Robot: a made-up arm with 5 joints. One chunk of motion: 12 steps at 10 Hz.
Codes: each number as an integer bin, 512 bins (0 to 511) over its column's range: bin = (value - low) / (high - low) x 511, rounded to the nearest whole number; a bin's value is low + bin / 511 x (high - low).
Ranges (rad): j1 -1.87..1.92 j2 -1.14..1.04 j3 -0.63..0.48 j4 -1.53..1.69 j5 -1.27..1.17
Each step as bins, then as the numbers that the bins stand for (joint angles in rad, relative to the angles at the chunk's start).
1 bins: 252 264 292 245 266
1 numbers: -0.0010 -0.0137 0.0043 0.0138 0.0001
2 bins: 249 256 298 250 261
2 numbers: -0.0232 -0.0479 0.0173 0.0453 -0.0237
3 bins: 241 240 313 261 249
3 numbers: -0.0825 -0.1161 0.0499 0.1147 -0.0810
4 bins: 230 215 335 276 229
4 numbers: -0.1641 -0.2228 0.0977 0.2092 -0.1765
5 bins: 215 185 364 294 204
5 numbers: -0.2754 -0.3508 0.1607 0.3226 -0.2959
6 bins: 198 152 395 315 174
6 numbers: -0.4015 -0.4915 0.2280 0.4549 -0.4392
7 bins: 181 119 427 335 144
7 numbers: -0.5276 -0.6323 0.2975 0.5810 -0.5824
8 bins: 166 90 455 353 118
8 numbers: -0.6388 -0.7560 0.3584 0.6944 -0.7066
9 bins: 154 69 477 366 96
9 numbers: -0.7278 -0.8456 0.4061 0.7763 -0.8116
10 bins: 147 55 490 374 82
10 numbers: -0.7797 -0.9054 0.4344 0.8267 -0.8785
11 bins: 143 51 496 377 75
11 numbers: -0.8094 -0.9224 0.4474 0.8456 -0.9119
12 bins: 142 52 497 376 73
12 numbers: -0.8168 -0.9182 0.4496 0.8393 -0.9214
